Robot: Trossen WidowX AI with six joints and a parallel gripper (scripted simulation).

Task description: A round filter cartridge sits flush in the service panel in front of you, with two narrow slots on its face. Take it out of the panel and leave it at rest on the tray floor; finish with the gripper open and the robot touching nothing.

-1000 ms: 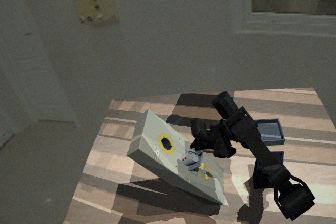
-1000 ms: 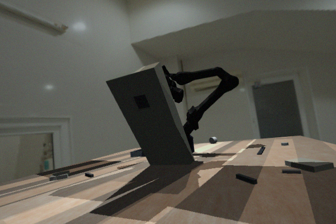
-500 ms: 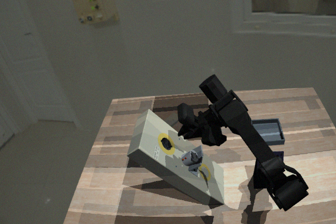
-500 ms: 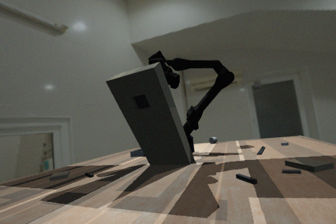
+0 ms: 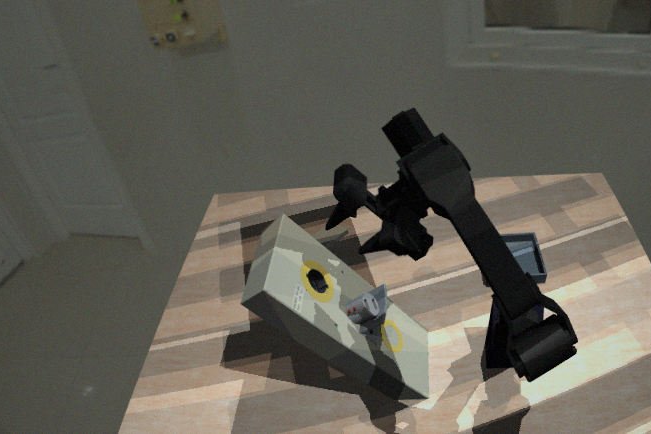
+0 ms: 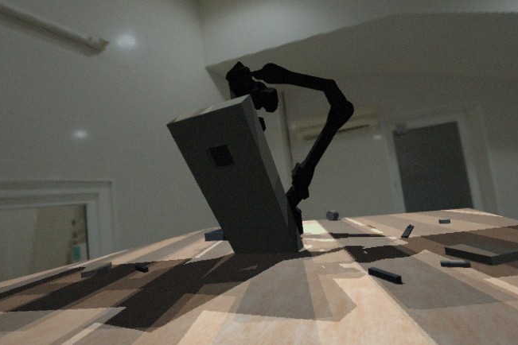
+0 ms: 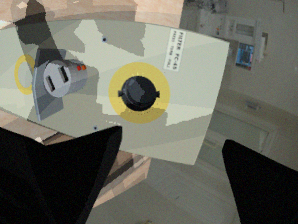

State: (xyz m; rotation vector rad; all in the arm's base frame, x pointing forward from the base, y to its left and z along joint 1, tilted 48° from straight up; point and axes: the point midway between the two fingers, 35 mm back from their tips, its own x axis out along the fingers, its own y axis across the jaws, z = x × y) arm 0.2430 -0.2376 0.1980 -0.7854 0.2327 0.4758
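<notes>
The filter cartridge lies 16 cm below my gripper tip, 2 cm behind it and 1 cm to the left of it. Also, from my gripper tip: blue-grey tray (38 cm behind, 36 cm below, 26 cm to the right).
</notes>
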